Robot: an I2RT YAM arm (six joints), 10 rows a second.
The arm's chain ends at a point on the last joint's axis. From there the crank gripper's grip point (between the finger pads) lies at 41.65 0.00 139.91 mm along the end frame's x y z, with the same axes.
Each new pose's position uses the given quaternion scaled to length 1; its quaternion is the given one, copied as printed.
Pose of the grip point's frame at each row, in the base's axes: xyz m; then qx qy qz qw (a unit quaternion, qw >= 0):
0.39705 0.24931 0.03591 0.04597 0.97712 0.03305 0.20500
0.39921 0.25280 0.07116 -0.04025 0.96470 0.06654 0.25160
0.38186 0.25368 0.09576 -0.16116 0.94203 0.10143 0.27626
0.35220 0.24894 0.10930 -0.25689 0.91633 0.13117 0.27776
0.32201 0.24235 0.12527 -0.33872 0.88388 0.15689 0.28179
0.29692 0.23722 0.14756 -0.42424 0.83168 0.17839 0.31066
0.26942 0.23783 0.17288 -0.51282 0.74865 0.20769 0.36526
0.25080 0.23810 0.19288 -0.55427 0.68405 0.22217 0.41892
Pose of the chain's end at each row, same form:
0.37855 0.23860 0.18031 0.04597 0.97712 0.03305 0.20500
0.36828 0.23384 0.21256 -0.04025 0.96470 0.06654 0.25160
0.34674 0.22480 0.23448 -0.16116 0.94203 0.10143 0.27626
0.32014 0.21191 0.24682 -0.25689 0.91633 0.13117 0.27776
0.29266 0.19809 0.26125 -0.33872 0.88388 0.15689 0.28179
0.26442 0.18360 0.27939 -0.42424 0.83168 0.17839 0.31066
0.23134 0.16757 0.29504 -0.51282 0.74865 0.20769 0.36526
0.20651 0.15443 0.30400 -0.55427 0.68405 0.22217 0.41892

